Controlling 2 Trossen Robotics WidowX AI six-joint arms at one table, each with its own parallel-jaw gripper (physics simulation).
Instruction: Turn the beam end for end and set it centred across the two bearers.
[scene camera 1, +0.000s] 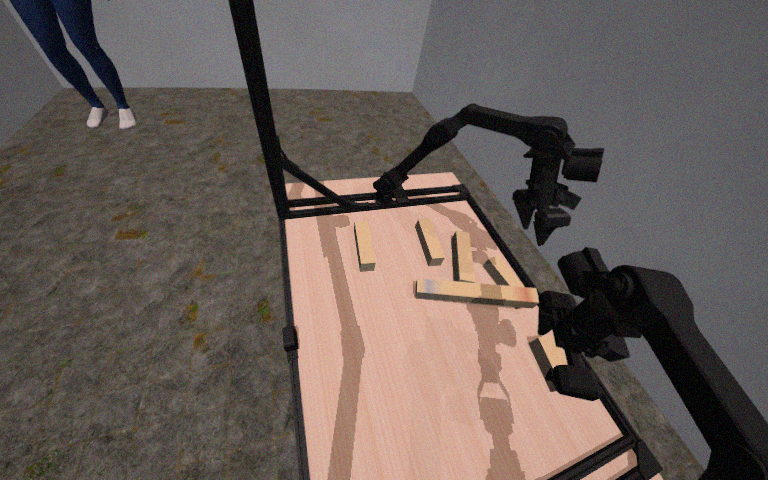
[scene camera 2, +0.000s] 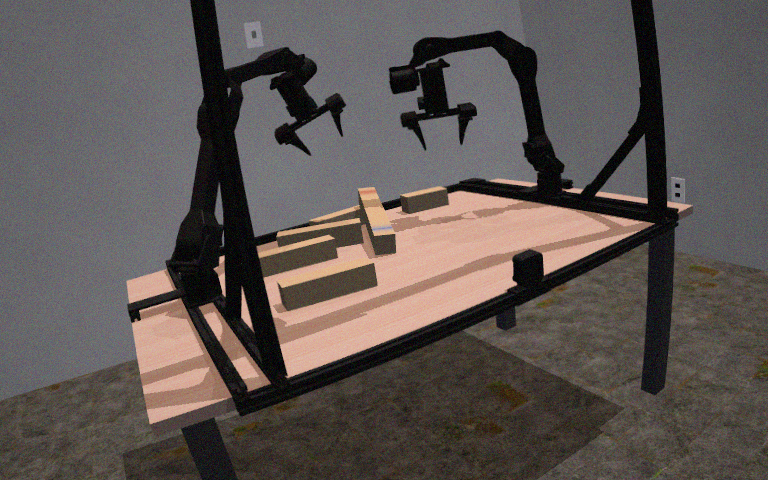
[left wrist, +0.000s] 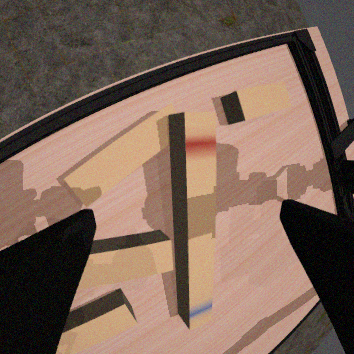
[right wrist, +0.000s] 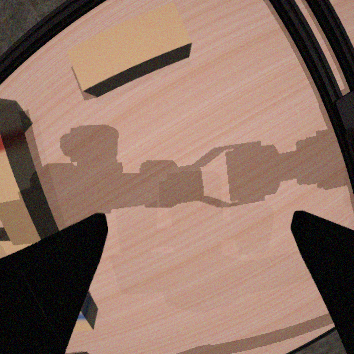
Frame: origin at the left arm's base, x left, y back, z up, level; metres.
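Seen in the pictures: left gripper, fingertip midpoint: (scene camera 1: 532, 236) (scene camera 2: 326, 145) (left wrist: 188, 214); right gripper, fingertip midpoint: (scene camera 1: 543, 355) (scene camera 2: 443, 147) (right wrist: 201, 222); left arm's base, link origin: (scene camera 1: 383, 198) (scene camera 2: 204, 299); right arm's base, link origin: (scene camera 2: 550, 193) (left wrist: 341, 170).
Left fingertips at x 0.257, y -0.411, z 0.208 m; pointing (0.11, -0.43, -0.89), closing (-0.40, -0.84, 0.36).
Offsets run from my left fingertips to a thing's top centre.
The long beam (scene camera 1: 475, 292) (scene camera 2: 374, 210) (left wrist: 201, 175) (right wrist: 11, 175) lies level, red band toward the far table edge and blue band toward the near edge in scene camera 2. Two shorter plain blocks meet its side: one slanting block {dz -0.183, dx +0.032, dy -0.020 m} (scene camera 1: 502, 271) (left wrist: 117, 160) and one straighter block {dz -0.177, dx -0.080, dy +0.089 m} (scene camera 1: 462, 255) (scene camera 2: 320, 233) (left wrist: 130, 262). Whether they reach under it is unclear, as is which blocks are the bearers. My left gripper (scene camera 1: 536, 234) (scene camera 2: 326, 144) (left wrist: 188, 214) is open and empty, high above the beam. My right gripper (scene camera 1: 548, 357) (scene camera 2: 443, 146) (right wrist: 201, 222) is open and empty, high beside the beam.
A short block {dz -0.180, dx +0.011, dy -0.270 m} (scene camera 1: 552, 352) (scene camera 2: 424, 199) (left wrist: 265, 101) (right wrist: 132, 45) lies apart beyond the red end. Two more blocks, a middle one {dz -0.183, dx -0.161, dy +0.179 m} (scene camera 1: 428, 240) (scene camera 2: 300, 253) and an outer one {dz -0.183, dx -0.383, dy +0.203 m} (scene camera 1: 364, 243) (scene camera 2: 328, 283), lie toward the left arm's base. A black rail (scene camera 2: 430, 333) borders the table.
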